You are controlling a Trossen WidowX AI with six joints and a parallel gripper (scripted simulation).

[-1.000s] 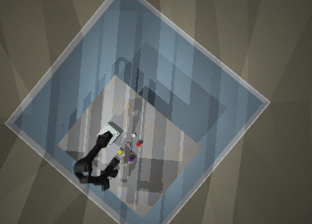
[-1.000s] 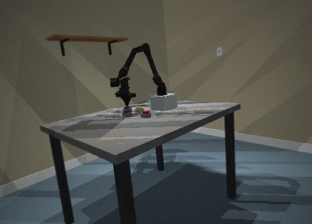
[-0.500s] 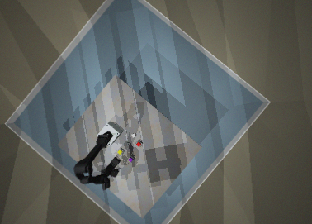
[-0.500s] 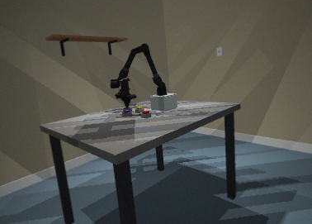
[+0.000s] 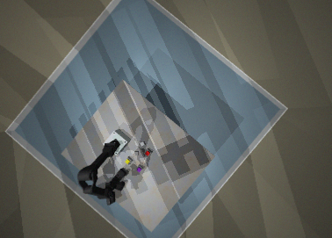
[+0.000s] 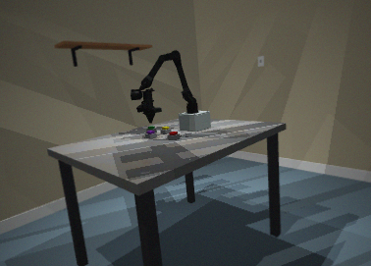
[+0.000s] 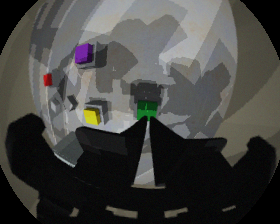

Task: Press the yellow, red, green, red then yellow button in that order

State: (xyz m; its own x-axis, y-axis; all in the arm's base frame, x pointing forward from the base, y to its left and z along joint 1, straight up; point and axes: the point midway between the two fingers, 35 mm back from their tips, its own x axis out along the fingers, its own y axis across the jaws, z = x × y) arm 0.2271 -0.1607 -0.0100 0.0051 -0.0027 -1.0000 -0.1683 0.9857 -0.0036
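Right now my gripper tip is 3 cm above the green button. The rest, counted from my gripper tip: purple button (14 cm to the left, 8 cm ahead, 3 cm below); yellow button (11 cm to the left, 4 cm behind, 3 cm below); red button (29 cm to the left, 3 cm below, 1 cm ahead).
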